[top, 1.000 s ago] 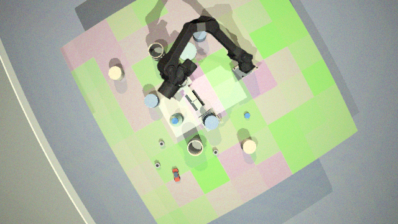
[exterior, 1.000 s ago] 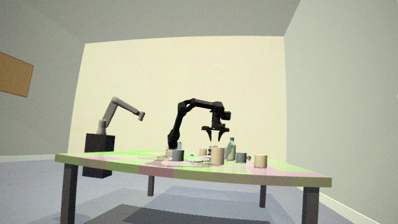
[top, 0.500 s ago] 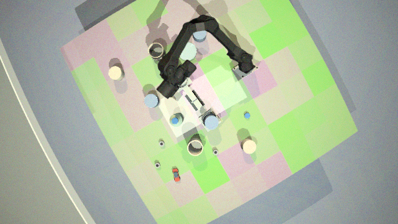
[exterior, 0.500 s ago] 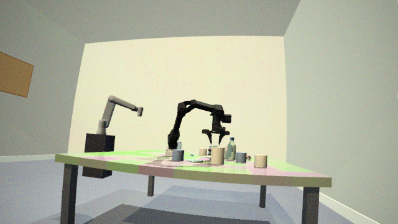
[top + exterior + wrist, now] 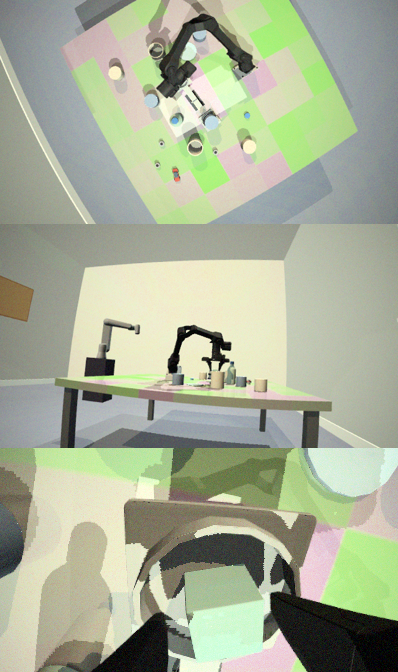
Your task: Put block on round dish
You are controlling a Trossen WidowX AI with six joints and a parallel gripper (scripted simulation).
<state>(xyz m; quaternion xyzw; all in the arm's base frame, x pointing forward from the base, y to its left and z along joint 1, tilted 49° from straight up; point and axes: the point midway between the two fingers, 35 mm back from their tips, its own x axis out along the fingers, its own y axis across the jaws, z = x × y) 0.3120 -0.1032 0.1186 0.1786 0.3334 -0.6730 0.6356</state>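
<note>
Right now my gripper tip is 13 cm past the pale round dish, 11 cm to the left of it and 8 cm above it. From my gripper tip the other things lie so: small balance 12 cm to the left, 4 cm below, 1 cm ahead; pale green block right at my gripper tip; blue-capped bottle 14 cm to the left, 14 cm ahead, 3 cm above.
</note>
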